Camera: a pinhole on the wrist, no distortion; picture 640 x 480 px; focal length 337.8 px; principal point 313.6 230.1 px. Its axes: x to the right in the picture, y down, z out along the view. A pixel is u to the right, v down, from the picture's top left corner.
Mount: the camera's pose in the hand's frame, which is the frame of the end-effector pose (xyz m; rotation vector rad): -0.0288 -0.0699 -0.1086 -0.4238 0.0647 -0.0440
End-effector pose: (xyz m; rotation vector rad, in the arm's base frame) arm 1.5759 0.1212 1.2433 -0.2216 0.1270 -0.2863
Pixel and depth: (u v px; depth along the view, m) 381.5 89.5 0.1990
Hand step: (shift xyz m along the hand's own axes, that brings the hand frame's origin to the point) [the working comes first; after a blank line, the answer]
In the camera's frame: 0.0400 -0.0828 0.1990

0.0230 -0.0661 0.1044
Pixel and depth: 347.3 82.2 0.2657
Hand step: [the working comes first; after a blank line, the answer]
In the camera's frame: 0.0265 -0.1163 0.2657

0.0133 -0.0685 0.1796
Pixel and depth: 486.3 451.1 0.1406
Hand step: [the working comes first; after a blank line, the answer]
In the camera's frame: 0.0719 0.0920 0.1406

0.0557 0.0674 -0.0225
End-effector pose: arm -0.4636 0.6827 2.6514 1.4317 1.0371 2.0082
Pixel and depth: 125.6 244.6 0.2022
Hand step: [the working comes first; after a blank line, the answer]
In the camera's frame: -0.1125 0.0087 0.2022

-0.1262 0.0271 0.0778
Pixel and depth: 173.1 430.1 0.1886
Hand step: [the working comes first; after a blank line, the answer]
In the camera's frame: -0.0784 0.1117 0.1886

-0.0902 0.1134 0.0211
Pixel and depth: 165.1 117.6 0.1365
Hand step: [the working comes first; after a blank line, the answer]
In the camera's frame: -0.0600 -0.0455 0.1365

-0.0801 -0.0520 0.0375
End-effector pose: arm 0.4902 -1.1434 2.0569 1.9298 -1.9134 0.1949
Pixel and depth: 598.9 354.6 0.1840
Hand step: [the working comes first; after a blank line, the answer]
In the camera's frame: 0.1554 0.0678 0.1840

0.1413 0.0585 0.0225
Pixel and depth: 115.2 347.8 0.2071
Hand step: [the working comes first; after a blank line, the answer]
In the camera's frame: -0.1216 0.0722 0.2071

-0.1331 0.0874 0.0565
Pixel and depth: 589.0 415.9 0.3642
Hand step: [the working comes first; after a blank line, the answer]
In the camera's frame: 0.2969 0.2003 0.3642

0.2993 0.2449 0.1242
